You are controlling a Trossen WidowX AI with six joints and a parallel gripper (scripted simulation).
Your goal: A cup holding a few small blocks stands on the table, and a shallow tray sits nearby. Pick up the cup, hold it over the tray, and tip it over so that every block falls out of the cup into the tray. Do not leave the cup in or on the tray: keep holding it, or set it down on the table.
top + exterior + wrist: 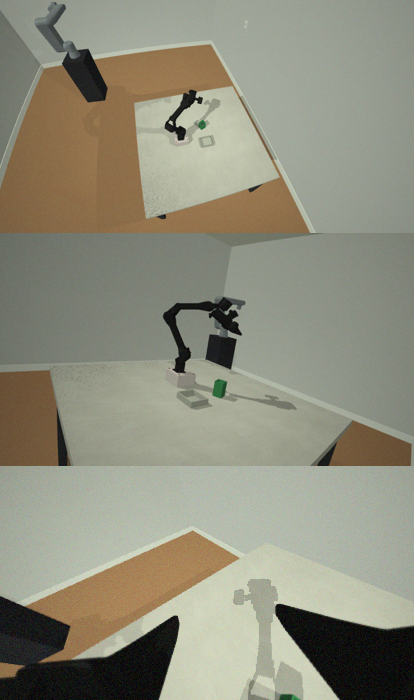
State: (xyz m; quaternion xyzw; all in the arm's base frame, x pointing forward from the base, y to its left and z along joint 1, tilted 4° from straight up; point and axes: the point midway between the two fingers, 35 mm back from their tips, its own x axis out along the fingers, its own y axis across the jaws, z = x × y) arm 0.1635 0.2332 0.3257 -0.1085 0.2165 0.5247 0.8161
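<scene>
The purple block lies 32 cm below my gripper tip, 14 cm to the right of it and 7 cm ahead of it. Round my gripper tip: green block 35 cm below, 14 cm to the right, 7 cm ahead; then green cup 34 cm below, 14 cm to the right, 7 cm ahead; then orange block 33 cm below, 15 cm to the right, 7 cm ahead.
</scene>
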